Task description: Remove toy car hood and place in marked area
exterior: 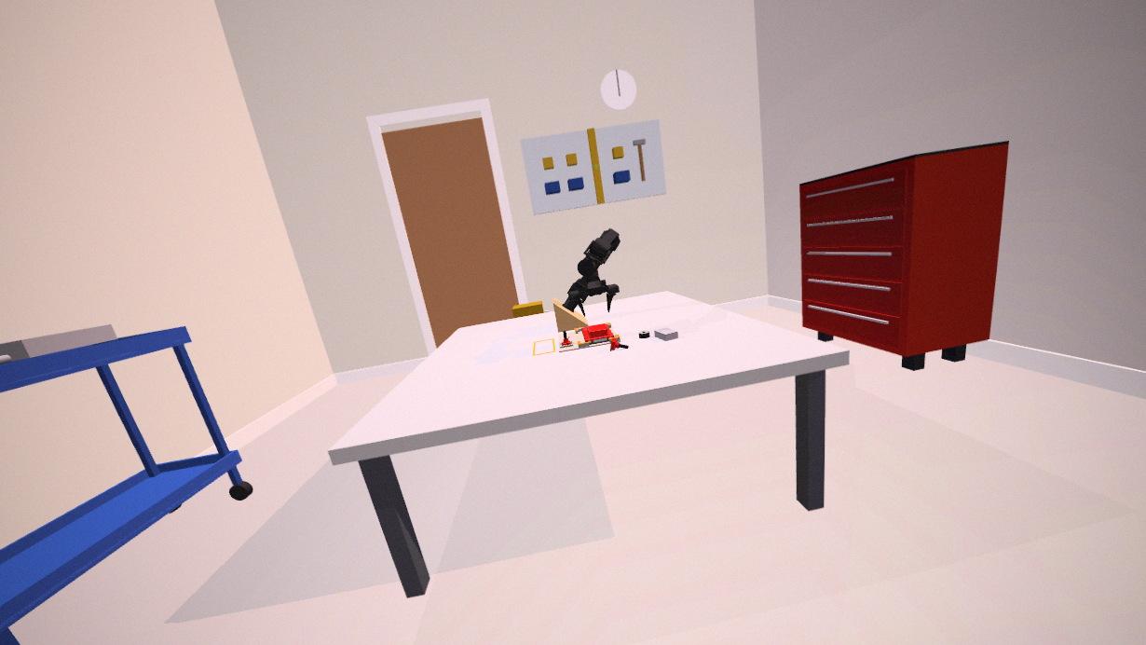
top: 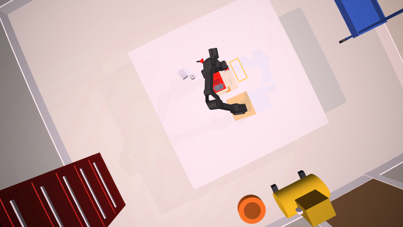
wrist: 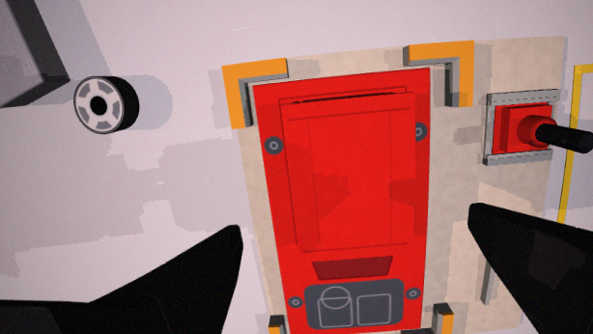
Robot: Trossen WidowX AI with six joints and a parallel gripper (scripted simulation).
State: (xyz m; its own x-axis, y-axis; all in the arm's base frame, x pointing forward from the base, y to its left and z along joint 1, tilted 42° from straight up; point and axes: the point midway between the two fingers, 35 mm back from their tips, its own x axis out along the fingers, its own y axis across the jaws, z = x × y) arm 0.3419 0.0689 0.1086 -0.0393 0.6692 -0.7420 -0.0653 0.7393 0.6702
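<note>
The red hood is 60 mm below my gripper tip and 10 mm to the right of it. The rest, counted from my gripper tip: wheel: 160 mm to the left, 90 mm below, 50 mm ahead.
</note>
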